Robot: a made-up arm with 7 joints.
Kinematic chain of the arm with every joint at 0, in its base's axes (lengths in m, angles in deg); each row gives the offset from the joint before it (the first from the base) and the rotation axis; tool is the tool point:
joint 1: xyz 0 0 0.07 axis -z
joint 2: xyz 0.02 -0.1 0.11 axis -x
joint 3: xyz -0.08 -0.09 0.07 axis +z
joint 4: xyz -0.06 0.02 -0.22 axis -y
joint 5: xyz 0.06 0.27 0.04 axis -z
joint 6: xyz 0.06 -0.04 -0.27 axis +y
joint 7: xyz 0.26 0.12 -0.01 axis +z
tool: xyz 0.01 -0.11 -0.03
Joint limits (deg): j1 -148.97..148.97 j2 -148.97..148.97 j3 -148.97..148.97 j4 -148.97..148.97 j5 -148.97..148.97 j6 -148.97..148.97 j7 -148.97..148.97
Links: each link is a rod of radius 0.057 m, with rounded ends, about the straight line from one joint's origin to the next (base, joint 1, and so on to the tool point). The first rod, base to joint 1, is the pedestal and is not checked.
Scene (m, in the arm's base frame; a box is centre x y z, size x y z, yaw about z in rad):
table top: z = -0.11
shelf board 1: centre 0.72 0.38 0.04 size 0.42 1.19 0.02 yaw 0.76
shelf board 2: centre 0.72 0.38 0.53 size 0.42 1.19 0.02 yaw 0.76
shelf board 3: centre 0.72 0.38 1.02 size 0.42 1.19 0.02 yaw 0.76
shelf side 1: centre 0.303 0.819 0.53 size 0.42 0.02 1 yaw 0.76
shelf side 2: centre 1.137 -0.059 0.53 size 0.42 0.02 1 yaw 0.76
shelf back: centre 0.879 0.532 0.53 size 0.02 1.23 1 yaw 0.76
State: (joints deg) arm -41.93 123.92 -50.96 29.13 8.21 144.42 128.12
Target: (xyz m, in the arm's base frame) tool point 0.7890 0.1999 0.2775
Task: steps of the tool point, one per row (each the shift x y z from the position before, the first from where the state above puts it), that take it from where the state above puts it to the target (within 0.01 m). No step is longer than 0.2 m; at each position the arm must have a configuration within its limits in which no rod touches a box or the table.
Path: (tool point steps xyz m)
1: 0.0718 0.1602 -0.0174
2: 0.0321 0.1732 -0.0147
3: -0.0085 0.1754 -0.0116

